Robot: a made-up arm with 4 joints. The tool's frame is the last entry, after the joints. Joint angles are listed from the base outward.
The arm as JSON. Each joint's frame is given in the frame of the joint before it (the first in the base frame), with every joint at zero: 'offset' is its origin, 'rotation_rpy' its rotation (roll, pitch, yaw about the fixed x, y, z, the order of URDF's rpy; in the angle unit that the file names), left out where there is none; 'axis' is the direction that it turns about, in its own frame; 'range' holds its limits. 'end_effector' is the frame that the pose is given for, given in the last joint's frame.
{
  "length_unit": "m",
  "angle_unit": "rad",
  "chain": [
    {
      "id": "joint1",
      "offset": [
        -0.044,
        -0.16,
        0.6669
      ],
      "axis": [
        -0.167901,
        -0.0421,
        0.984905
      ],
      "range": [
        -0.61,
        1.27
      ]
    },
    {
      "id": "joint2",
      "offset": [
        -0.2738,
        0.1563,
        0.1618
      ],
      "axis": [
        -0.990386,
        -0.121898,
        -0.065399
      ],
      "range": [
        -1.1,
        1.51
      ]
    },
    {
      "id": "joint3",
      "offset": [
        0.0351,
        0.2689,
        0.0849
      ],
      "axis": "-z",
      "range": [
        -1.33,
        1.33
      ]
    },
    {
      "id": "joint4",
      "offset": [
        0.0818,
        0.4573,
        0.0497
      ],
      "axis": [
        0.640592,
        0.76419,
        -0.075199
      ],
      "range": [
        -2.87,
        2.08
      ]
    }
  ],
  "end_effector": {
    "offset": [
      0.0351,
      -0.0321,
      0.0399
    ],
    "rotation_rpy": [
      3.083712,
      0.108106,
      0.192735
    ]
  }
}
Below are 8 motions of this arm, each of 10 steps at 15 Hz.
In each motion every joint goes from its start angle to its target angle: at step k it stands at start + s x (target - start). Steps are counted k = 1, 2, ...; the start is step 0. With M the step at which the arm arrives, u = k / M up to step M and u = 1 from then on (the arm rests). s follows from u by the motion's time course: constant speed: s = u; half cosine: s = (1 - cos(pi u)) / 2; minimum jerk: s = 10 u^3 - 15 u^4 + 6 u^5.
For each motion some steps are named. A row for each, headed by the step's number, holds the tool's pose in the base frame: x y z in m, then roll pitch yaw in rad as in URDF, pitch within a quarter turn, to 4 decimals.
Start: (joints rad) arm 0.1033 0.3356 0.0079 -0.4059
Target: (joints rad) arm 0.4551 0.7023 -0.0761 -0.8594
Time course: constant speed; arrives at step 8
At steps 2, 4, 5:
2: -0.3359 0.6849 0.6897 2.2130 -0.1318 0.5064
4: -0.4130 0.6446 0.6107 2.0151 -0.1364 0.6777
5: -0.4486 0.6187 0.5713 1.9176 -0.1299 0.7653

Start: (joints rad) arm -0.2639 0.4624 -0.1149 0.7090
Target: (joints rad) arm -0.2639 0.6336 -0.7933 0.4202
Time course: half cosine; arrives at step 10
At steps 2, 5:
2: 0.0120 0.6929 0.6750 -3.1188 0.6253 -0.0578
5: -0.1013 0.7134 0.6295 3.0219 0.6853 0.1509

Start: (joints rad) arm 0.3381 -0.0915 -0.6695 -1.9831
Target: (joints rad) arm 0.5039 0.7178 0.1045 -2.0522
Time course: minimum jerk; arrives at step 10
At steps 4, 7, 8, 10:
4: -0.7604 0.5390 0.8032 1.0482 -0.3256 1.9442
7: -0.5963 0.5311 0.4791 0.7239 0.0488 1.6929
8: -0.5506 0.5122 0.4261 0.6291 0.1050 1.6398
10: -0.5241 0.5000 0.3997 0.5732 0.1323 1.6101

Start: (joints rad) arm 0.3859 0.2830 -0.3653 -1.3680
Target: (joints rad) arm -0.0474 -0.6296 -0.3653 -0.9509
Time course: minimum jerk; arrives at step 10
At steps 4, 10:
4: -0.6003 0.6299 0.9865 1.9572 -0.5135 1.1991
10: -0.3376 0.4762 1.4214 2.9642 -0.7408 0.3813

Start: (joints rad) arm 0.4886 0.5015 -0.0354 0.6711
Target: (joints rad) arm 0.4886 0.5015 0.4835 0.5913
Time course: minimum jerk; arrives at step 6
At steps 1, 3, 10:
1: -0.5058 0.5182 0.5649 2.9764 0.5298 0.4432
3: -0.4073 0.5320 0.5954 2.9812 0.3773 0.2585
10: -0.3053 0.5221 0.6404 3.0108 0.2216 0.0613

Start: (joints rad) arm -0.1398 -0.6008 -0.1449 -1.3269
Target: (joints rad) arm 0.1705 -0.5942 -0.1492 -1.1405
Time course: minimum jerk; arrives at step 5
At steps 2, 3, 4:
2: -0.2569 0.5125 1.4077 2.6654 -0.8011 0.2784
3: -0.3320 0.4976 1.3926 2.7033 -0.7602 0.3903
4: -0.3840 0.4820 1.3817 2.7295 -0.7294 0.4705

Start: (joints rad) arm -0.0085 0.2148 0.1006 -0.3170
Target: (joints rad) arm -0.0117 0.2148 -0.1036 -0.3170
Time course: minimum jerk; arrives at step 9
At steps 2, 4, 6, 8, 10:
2: -0.1254 0.7123 0.8716 2.6226 -0.0869 0.1256
4: -0.1523 0.7212 0.8692 2.6235 -0.0731 0.1884
6: -0.1861 0.7297 0.8668 2.6258 -0.0563 0.2655
8: -0.2034 0.7330 0.8659 2.6275 -0.0479 0.3044
10: -0.2044 0.7331 0.8658 2.6276 -0.0474 0.3067

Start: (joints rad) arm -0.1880 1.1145 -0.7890 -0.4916
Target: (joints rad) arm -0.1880 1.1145 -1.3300 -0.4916
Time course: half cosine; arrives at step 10
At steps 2, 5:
2: -0.3585 0.5323 0.3404 1.9761 0.6505 0.6404
5: -0.4437 0.5160 0.3878 2.1701 0.7763 0.8712

